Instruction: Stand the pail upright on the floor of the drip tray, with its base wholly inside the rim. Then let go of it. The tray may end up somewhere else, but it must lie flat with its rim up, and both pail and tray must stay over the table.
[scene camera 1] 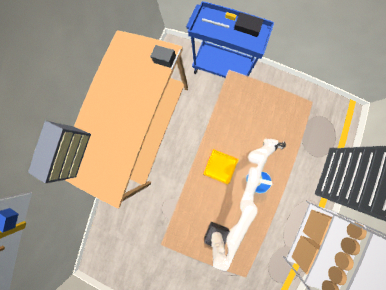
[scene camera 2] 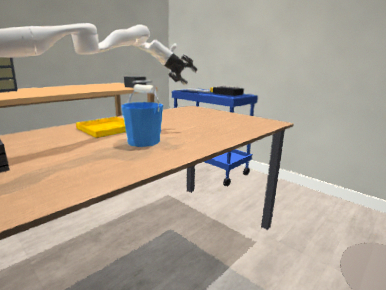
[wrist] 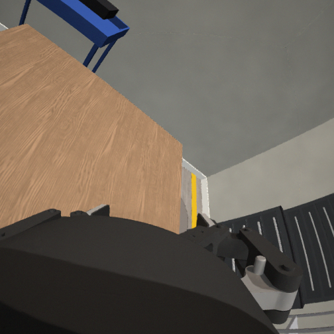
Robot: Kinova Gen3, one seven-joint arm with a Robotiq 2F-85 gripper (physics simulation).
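Where they show: gripper, fingertip midpoint: [scene camera 2: 191,77]; arm's base, link origin: [scene camera 1: 216,236].
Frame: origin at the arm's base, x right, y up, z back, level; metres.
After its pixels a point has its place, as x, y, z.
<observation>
The blue pail [scene camera 1: 260,189] {0.117, 0.016, -0.531} [scene camera 2: 143,125] {0.136, 0.003, -0.549} stands upright on the table [scene camera 1: 260,105] {-0.180, -0.089, -1.209} [scene camera 2: 215,121] {-0.049, -0.089, -1.132} [wrist: 90,130], apart from the drip tray. Its white handle grip [scene camera 2: 144,89] {0.080, 0.138, -0.589} is raised over its mouth. In the first scene view the arm hides part of the pail. The yellow drip tray [scene camera 1: 220,166] {-0.251, -0.086, -0.541} [scene camera 2: 100,127] {-0.285, -0.085, -0.516} lies flat with its rim up; the pail hides its right end in the second scene view. My gripper [scene camera 1: 283,145] {-0.004, 0.175, -0.906} [scene camera 2: 191,76] {-0.004, 0.175, -0.906} [wrist: 152,219] is open and empty, high above the table, beyond the pail and clear of it. Pail and tray do not show in the wrist view.
My white arm [scene camera 1: 248,200] {-0.061, 0.331, -0.449} [scene camera 2: 85,37] {0.006, 0.332, -0.393} reaches over the table from the black base block [scene camera 1: 216,232] {-0.027, 0.014, -0.039}. A blue cart [scene camera 1: 215,37] [scene camera 2: 220,100] [wrist: 100,32] stands past the table's far end. A second wooden table [scene camera 1: 120,100] [scene camera 2: 65,93] stands on the tray's side.
</observation>
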